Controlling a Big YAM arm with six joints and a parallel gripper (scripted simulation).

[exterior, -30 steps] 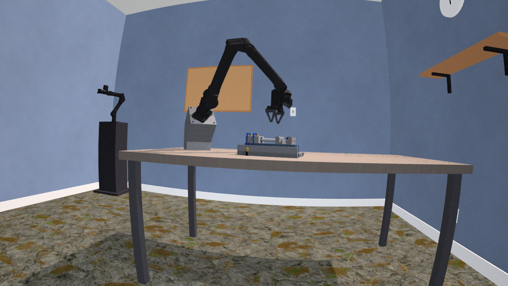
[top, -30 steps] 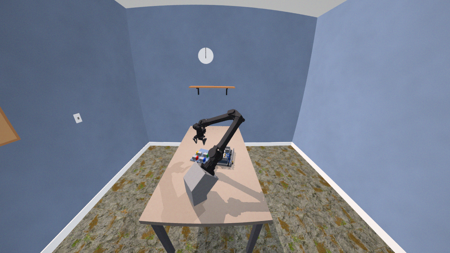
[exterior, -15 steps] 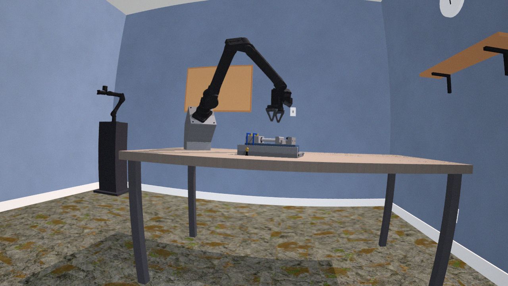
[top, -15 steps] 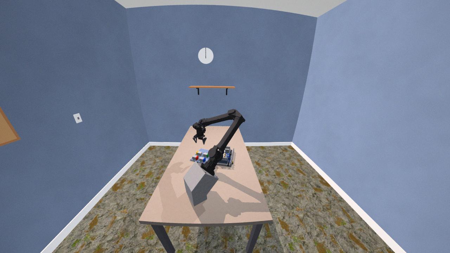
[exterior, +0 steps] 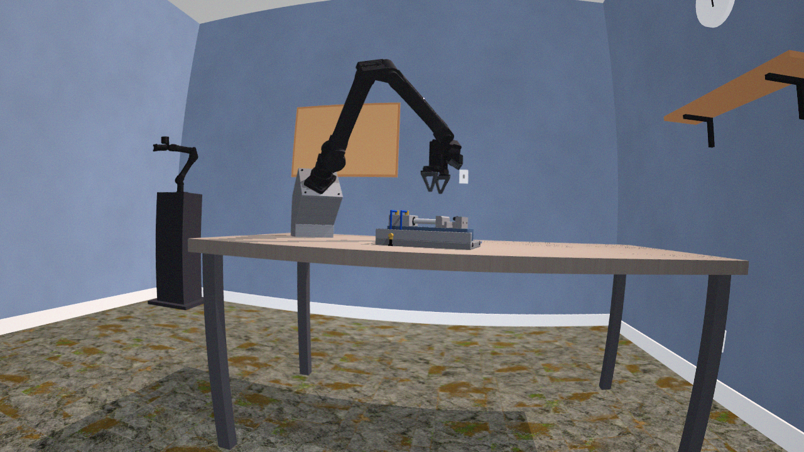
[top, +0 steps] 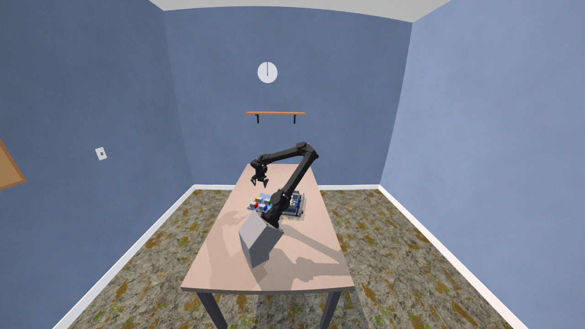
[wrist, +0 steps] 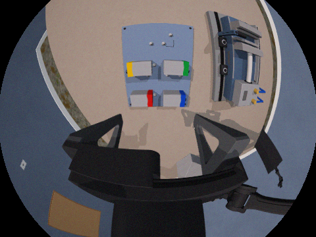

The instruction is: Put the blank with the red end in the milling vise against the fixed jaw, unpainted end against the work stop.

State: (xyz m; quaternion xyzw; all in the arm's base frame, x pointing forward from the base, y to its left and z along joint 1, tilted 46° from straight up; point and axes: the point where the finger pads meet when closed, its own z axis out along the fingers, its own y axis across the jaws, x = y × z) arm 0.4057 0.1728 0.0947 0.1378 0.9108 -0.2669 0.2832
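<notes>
The yellow-ended blank lies 170 mm below my hand, 60 mm ahead of it and 20 mm to the left of it. Also, from my hand: green-ended blank (170 mm below, 60 mm to the right, 20 mm ahead); blue-ended blank (170 mm below, 60 mm behind, 20 mm to the right); blue plate (200 mm below, 40 mm ahead, 20 mm to the right).
</notes>
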